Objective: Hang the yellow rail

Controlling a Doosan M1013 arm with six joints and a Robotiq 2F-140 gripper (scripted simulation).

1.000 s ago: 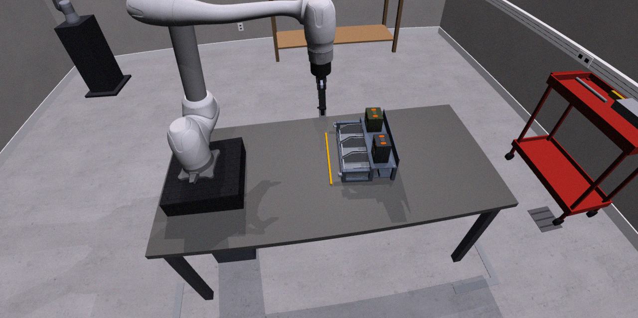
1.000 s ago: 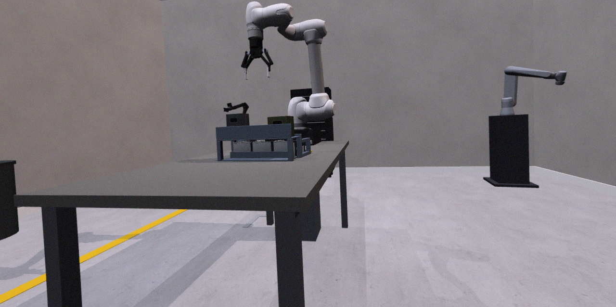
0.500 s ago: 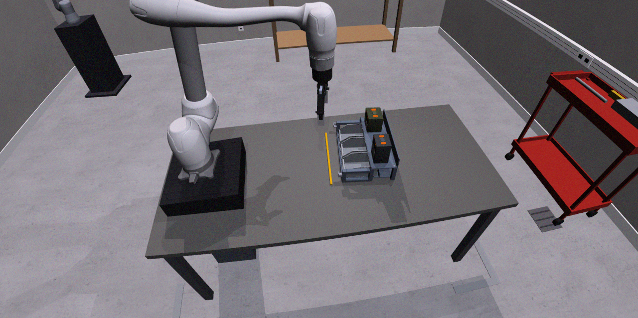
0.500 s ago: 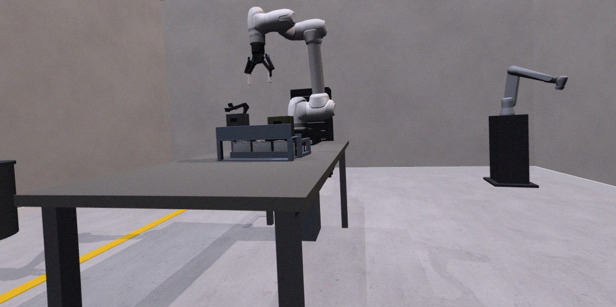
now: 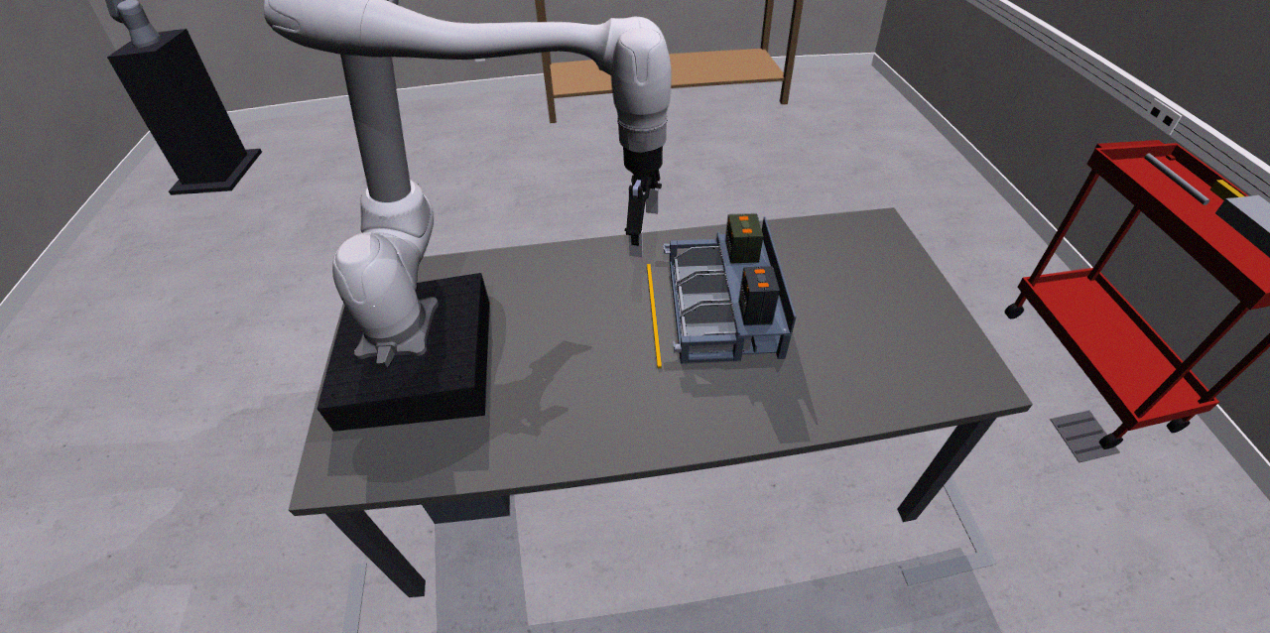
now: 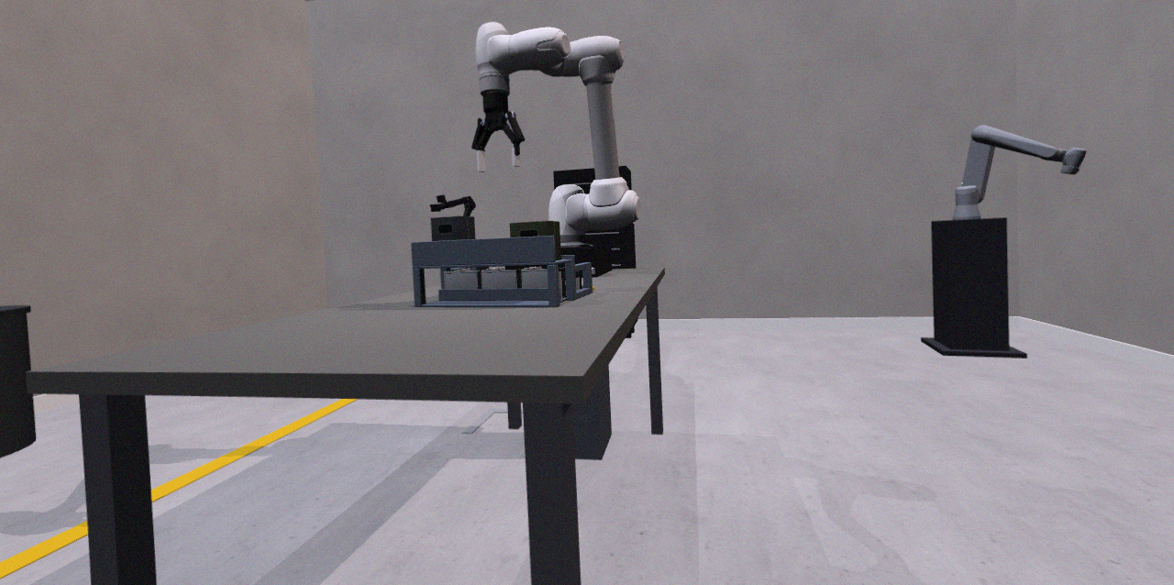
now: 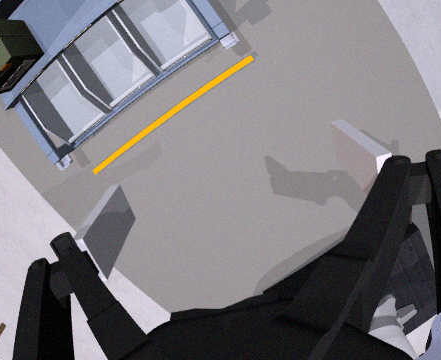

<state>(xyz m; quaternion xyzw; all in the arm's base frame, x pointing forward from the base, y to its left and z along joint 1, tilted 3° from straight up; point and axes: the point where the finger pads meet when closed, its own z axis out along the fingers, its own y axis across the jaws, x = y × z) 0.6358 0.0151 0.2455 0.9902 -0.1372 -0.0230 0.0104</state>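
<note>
Now: the yellow rail 380 mm below my hand, 110 mm to the left of it and 30 mm ahead of it. Round my hand: rack front bar (380 mm below, 120 mm to the left, 90 mm ahead).
</note>
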